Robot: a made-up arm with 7 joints.
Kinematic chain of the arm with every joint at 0, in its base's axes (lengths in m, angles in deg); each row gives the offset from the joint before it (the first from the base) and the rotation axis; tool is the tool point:
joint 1: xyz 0 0 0.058 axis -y
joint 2: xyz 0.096 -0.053 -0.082 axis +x
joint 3: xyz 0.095 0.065 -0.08 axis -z
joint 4: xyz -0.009 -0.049 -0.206 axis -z
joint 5: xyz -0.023 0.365 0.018 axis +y
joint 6: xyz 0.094 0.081 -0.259 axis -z
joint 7: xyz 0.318 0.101 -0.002 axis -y
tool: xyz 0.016 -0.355 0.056
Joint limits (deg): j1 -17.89..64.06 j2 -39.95..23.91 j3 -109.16..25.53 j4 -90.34..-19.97 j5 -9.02..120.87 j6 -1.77..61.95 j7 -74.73..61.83
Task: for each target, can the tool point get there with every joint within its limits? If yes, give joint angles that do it. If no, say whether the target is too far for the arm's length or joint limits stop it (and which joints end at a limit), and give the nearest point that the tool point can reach.
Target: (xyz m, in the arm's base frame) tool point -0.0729 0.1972 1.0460
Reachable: no: joint limits stop it (at a limit: joint 1, joint 2, joint 3, joint 4, joint 5, joint 6, joint 7) | nearest point 0.3716 0.1714 0.4271 | short by 0.762 m
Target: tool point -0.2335 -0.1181 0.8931
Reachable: no: joint limits stop it (at a limit: joint 1, joint 2, joint 5, joint 6, joint 7) | nearest point 0.2647 -0.3023 0.3736 | short by 0.743 m
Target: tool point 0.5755 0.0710 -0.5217
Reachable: yes | joints 23.55 -11.67 2.84 -37.74 26.84 10.38 -23.61
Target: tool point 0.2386 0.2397 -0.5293
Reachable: yes | joints 19.60 18.45 -45.77 -72.39 30.84 12.53 30.08
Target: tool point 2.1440 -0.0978 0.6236
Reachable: no: too far | nearest point 0.9801 -0.0723 0.3105 | short by 1.206 m
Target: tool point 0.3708 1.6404 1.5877
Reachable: no: too far | nearest point 0.5018 0.5380 0.3719 | short by 1.646 m
